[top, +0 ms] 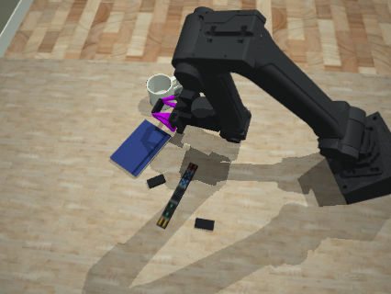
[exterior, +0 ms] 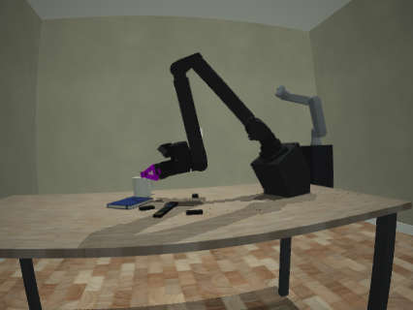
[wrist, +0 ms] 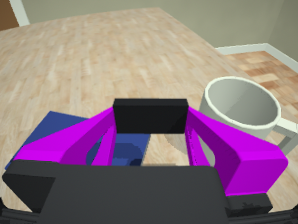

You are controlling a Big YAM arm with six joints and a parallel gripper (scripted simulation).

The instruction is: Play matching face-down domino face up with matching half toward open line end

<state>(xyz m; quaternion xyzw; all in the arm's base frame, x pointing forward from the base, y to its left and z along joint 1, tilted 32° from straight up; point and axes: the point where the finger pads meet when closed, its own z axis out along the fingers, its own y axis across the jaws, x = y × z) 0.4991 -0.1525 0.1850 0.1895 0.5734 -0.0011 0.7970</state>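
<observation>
The blue book lies 60 mm ahead of my hand, 80 mm to the left of it and 100 mm below it. Also, from my hand: white mug 20 mm ahead, 110 mm to the right, 70 mm below; then black domino right at my hand.
</observation>
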